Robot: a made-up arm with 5 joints.
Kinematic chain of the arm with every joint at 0, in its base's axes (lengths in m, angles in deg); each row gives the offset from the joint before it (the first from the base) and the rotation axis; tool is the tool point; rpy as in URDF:
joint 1: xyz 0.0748 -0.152 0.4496 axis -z
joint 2: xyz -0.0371 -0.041 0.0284 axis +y
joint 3: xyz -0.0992 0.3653 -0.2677 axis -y
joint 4: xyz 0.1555 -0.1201 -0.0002 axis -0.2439 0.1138 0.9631
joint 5: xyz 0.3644 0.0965 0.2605 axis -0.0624 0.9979 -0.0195
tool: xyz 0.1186 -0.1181 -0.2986 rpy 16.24 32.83 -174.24
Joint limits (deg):
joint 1: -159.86..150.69
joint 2: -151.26..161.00
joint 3: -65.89..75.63
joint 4: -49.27..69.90
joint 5: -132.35..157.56
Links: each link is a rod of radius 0.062 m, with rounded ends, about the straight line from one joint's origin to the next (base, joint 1, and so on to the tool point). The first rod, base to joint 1, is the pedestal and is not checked.
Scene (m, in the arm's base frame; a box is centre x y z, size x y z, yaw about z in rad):
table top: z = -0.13
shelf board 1: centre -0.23 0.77 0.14 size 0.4 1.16 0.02 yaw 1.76
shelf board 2: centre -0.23 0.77 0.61 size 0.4 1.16 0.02 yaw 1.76
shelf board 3: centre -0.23 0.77 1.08 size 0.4 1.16 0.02 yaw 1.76
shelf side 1: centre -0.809 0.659 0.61 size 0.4 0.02 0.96 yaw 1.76
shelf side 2: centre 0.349 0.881 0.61 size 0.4 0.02 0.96 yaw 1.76
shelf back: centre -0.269 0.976 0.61 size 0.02 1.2 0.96 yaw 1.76
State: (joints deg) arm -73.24 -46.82 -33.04 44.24 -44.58
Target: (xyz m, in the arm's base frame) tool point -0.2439 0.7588 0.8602
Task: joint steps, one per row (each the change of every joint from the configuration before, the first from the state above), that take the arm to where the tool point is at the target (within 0.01 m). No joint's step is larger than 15 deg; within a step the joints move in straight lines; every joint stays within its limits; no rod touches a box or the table.
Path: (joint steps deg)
1: -3.99 4.00 8.58 -3.66 14.36
2: -3.98 4.01 8.58 -3.66 14.36
3: -3.99 4.00 8.58 -3.66 14.36
4: -3.98 4.01 8.58 -3.66 14.36
5: 2.42 -10.23 -0.85 -4.89 -9.29
6: 2.43 -10.24 -0.85 -4.89 -9.28
7: 2.42 -10.23 -0.85 -4.89 -9.29
8: 3.42 -4.66 -11.21 5.45 -12.14
9: 3.41 -4.66 -11.22 5.46 -12.15
10: 3.42 -4.66 -11.21 5.45 -12.14
11: 3.42 -4.65 -11.21 5.46 -12.15

